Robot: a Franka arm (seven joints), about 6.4 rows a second.
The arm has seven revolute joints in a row. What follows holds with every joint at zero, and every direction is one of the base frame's.
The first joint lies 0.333 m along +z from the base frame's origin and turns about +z.
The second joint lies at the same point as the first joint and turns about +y.
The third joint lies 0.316 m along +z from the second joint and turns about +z.
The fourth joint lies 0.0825 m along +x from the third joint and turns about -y.
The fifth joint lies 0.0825 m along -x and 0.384 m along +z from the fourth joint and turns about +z.
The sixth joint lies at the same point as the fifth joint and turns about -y.
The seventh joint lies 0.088 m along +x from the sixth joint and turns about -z.
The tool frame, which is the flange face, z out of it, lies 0.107 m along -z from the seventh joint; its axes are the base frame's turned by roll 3.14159, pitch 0 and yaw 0 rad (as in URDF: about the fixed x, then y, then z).
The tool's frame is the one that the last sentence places.
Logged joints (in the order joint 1, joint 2, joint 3, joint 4, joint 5, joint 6, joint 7), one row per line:
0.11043 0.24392 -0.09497 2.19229 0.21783 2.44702 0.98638
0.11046 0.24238 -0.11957 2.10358 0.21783 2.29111 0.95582
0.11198 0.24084 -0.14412 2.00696 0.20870 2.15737 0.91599
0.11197 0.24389 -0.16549 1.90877 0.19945 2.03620 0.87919
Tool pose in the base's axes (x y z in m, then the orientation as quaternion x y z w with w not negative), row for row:
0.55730 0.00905 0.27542 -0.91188 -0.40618 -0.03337 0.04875
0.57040 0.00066 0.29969 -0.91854 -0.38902 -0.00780 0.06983
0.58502 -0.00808 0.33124 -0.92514 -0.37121 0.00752 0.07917
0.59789 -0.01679 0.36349 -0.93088 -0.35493 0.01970 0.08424
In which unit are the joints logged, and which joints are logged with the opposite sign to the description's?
The joints are logged in radians. Opposite sign: joint 4, joint 7.
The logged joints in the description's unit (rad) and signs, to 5 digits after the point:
0.11043 0.24392 -0.09497 -2.19229 0.21783 2.44702 -0.98638
0.11046 0.24238 -0.11957 -2.10358 0.21783 2.29111 -0.95582
0.11198 0.24084 -0.14412 -2.00696 0.20870 2.15737 -0.91599
0.11197 0.24389 -0.16549 -1.90877 0.19945 2.03620 -0.87919

